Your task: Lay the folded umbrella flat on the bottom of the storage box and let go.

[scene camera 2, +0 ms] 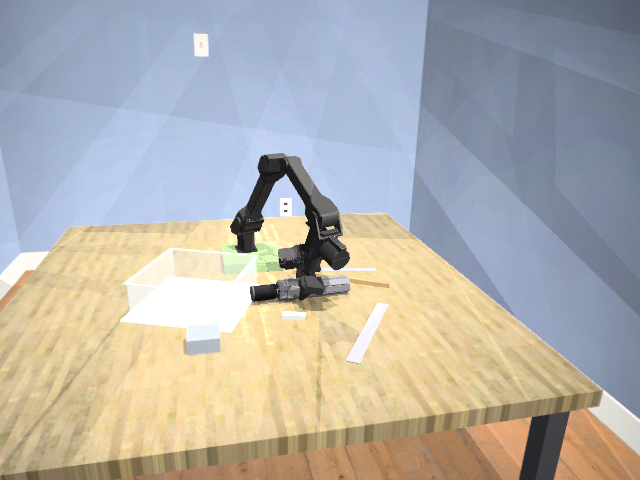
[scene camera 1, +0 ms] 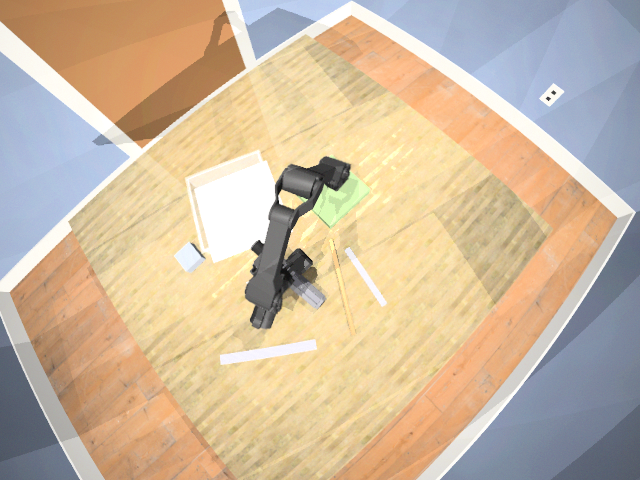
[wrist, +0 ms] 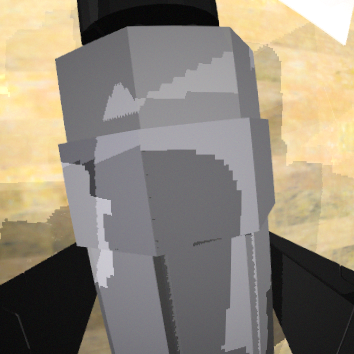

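Pixels of known places: gripper, fingertip midpoint: [scene camera 2: 299,292] [scene camera 1: 288,272] [wrist: 179,243]; arm's base, origin of the base link: [scene camera 2: 246,249] [scene camera 1: 334,179].
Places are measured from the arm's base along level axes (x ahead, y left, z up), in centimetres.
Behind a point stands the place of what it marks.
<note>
The folded umbrella [scene camera 1: 308,292] {x 33.3, y 17.3, z 1.8 cm} [scene camera 2: 337,285] {x 35.6, y 18.2, z 0.1 cm} [wrist: 195,195] {x 33.3, y 5.4, z 2.4 cm}, grey with a black handle, lies level at or just above the table top, right of the box in scene camera 2. My gripper [scene camera 2: 311,287] [wrist: 179,243] {x 32.7, y 8.0, z -2.0 cm} is shut on its grey body, one black finger on each side in the wrist view. The arm hides the fingers and the middle of the umbrella in scene camera 1. The storage box [scene camera 1: 227,171] {x 20.7, y -29.8, z 2.4 cm} [scene camera 2: 214,266] {x 16.8, y -12.7, z 2.1 cm} has low, see-through walls and a white bottom. The handle end points toward it. A white corner of the box [wrist: 336,15] {x 22.0, y -1.4, z -3.2 cm} shows in the wrist view.
A green block [scene camera 1: 336,204] [scene camera 2: 232,262] stands under the arm's base. A grey-blue block [scene camera 1: 189,257] {x 50.0, y -19.4, z 0.3 cm} [scene camera 2: 203,339] {x 53.5, y -20.6, z 0.3 cm} is beside the box. A small white piece [scene camera 2: 293,315] {x 44.6, y 2.7, z -2.1 cm}, a wooden stick [scene camera 1: 341,284] {x 25.1, y 23.0, z -2.1 cm} and two pale strips [scene camera 1: 268,352] {x 54.9, y 19.2, z -3.1 cm} [scene camera 1: 365,276] {x 18.4, y 27.1, z -3.1 cm} lie around the umbrella.
</note>
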